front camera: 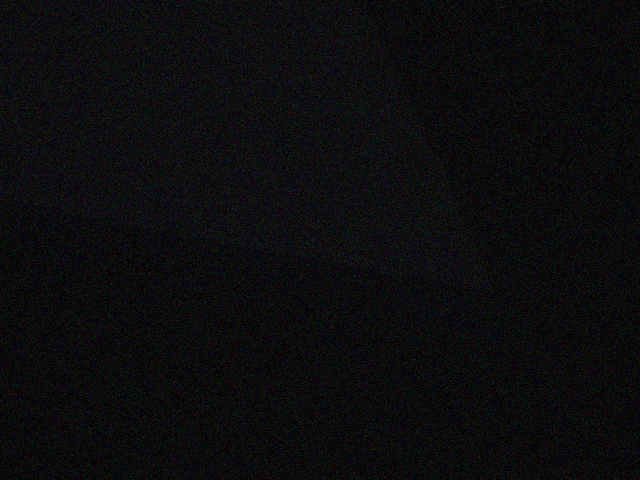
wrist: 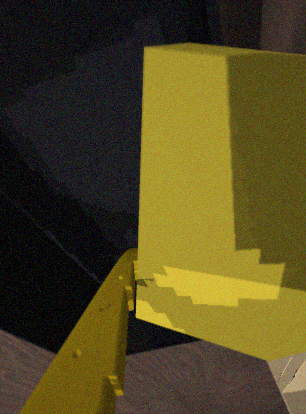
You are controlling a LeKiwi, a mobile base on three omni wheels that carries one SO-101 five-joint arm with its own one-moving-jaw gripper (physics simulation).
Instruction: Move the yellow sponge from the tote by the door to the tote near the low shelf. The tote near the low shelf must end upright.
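Frame: origin at the arm's base, x ahead, y left, z up, level; millimetres.
Seen in the pictures: hand, its tool point: (wrist: 140, 260).
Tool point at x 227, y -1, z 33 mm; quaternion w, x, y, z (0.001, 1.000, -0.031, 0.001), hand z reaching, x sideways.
Note:
Pixels of each thing's top centre, then the offset from my tool point to it. "spot": a spot on its surface instead. Level surfaces: height alone.
- yellow sponge, a spot on its surface: (wrist: 189, 166) spot: dx +12, dy +45, dz +18 mm
- tote, centre of its top: (front camera: 387, 131) (wrist: 67, 263) dx -44, dy -27, dz -23 mm
- Brown wood-grain floor, height of its surface: dz -123 mm
- brownish wall surface, height of its surface: dz -123 mm
The front camera view is fully black and shows nothing. In the wrist view the yellow sponge (wrist: 189, 166) fills the middle and right of the picture, just beyond the tip of my gripper (wrist: 132, 292). Only one notched yellow jaw shows, at the lower left, and its tip lies against the sponge's left edge. The other jaw is out of the picture, so the gripper is open and not pressing on the sponge. Behind and left of the sponge is the dark inside of a tote (wrist: 83, 132). I cannot tell whether the sponge rests in it.
Brown wood-grain floor (wrist: 186, 381) shows under the sponge at the bottom. A pale grey object (wrist: 292, 378) sits at the bottom right corner. A brownish wall surface (wrist: 281, 23) shows at the top right.

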